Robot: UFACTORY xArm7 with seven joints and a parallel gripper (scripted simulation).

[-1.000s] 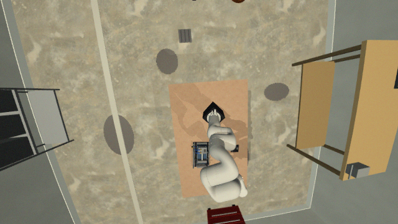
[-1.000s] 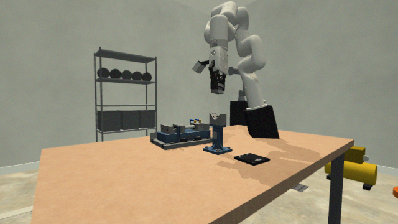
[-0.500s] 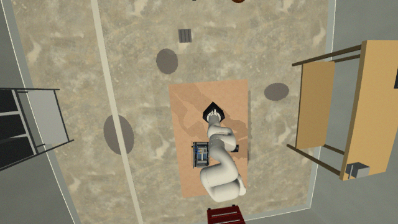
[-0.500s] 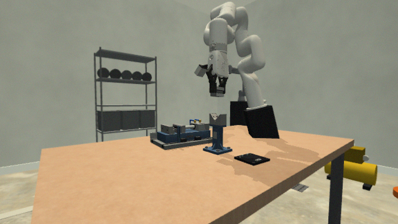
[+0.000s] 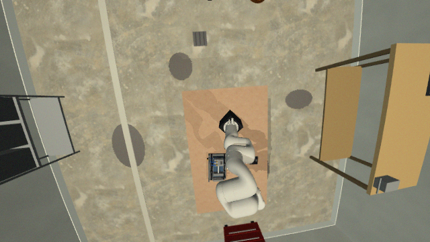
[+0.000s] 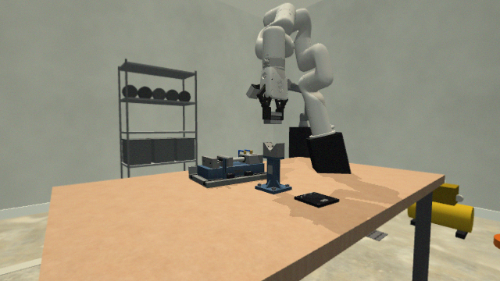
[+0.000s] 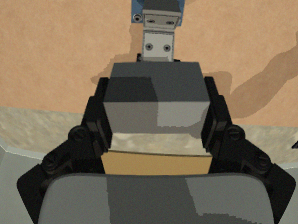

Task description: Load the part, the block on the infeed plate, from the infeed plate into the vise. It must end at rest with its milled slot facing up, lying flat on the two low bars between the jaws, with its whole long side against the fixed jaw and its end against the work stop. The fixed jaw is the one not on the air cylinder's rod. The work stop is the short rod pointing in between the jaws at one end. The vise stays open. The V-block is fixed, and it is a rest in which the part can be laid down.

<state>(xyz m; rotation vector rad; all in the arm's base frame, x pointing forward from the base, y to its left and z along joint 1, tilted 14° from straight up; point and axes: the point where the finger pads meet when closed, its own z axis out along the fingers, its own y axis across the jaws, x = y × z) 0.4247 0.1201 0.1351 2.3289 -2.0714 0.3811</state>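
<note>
Now: the grey V-block 120 mm below my hand and 20 mm to the left of it. The rest, counted from my hand: work stop: 190 mm to the right, 170 mm below, 90 mm ahead; then cylinder rod: 230 mm to the right, 180 mm below, 10 mm behind; then grey block: 10 mm below.
</note>
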